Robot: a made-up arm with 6 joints. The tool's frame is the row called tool.
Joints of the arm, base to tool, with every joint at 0 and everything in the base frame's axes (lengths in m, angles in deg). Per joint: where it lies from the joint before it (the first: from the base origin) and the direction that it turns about. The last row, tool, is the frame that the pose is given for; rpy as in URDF.
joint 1: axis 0 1 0 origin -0.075 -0.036 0.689
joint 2: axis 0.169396 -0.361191 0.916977 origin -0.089 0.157 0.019
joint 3: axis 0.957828 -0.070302 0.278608 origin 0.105 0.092 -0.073
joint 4: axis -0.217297 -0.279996 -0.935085 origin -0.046 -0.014 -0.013
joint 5: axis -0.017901 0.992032 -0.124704 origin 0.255 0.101 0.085
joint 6: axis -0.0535 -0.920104 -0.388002 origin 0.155 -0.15 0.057
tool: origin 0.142 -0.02 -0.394 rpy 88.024 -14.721 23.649
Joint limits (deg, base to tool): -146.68..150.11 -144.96..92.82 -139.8..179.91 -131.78..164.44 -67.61..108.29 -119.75..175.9
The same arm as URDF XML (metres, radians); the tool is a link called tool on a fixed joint. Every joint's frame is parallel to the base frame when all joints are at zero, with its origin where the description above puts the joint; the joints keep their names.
<robot name="arm">
<joint name="tool_joint" type="fixed"><parent link="link6"/><child link="tool"/><origin xyz="0.142 -0.02 -0.394" rpy="1.5363 -0.2569 0.4128"/></joint>
<joint name="joint 6" type="revolute"><parent link="link5"/><child link="link6"/><origin xyz="0.155 -0.15 0.057"/><axis xyz="-0.0535 -0.920104 -0.388002"/><limit lower="-2.09" upper="3.07"/></joint>
<joint name="joint 5" type="revolute"><parent link="link4"/><child link="link5"/><origin xyz="0.255 0.101 0.085"/><axis xyz="-0.017901 0.992032 -0.124704"/><limit lower="-1.18" upper="1.89"/></joint>
<joint name="joint 4" type="revolute"><parent link="link3"/><child link="link4"/><origin xyz="-0.046 -0.014 -0.013"/><axis xyz="-0.217297 -0.279996 -0.935085"/><limit lower="-2.3" upper="2.87"/></joint>
<joint name="joint 3" type="revolute"><parent link="link2"/><child link="link3"/><origin xyz="0.105 0.092 -0.073"/><axis xyz="0.957828 -0.070302 0.278608"/><limit lower="-2.44" upper="3.14"/></joint>
<joint name="joint 2" type="revolute"><parent link="link1"/><child link="link2"/><origin xyz="-0.089 0.157 0.019"/><axis xyz="0.169396 -0.361191 0.916977"/><limit lower="-2.53" upper="1.62"/></joint>
<joint name="joint 1" type="revolute"><parent link="base"/><child link="link1"/><origin xyz="-0.075 -0.036 0.689"/><axis xyz="0 1 0"/><limit lower="-2.56" upper="2.6199"/></joint>
<link name="base"/>
<link name="link1"/>
<link name="link2"/>
<link name="link3"/>
<link name="link4"/>
<link name="link5"/>
<link name="link6"/>
<link name="tool"/>
</robot>

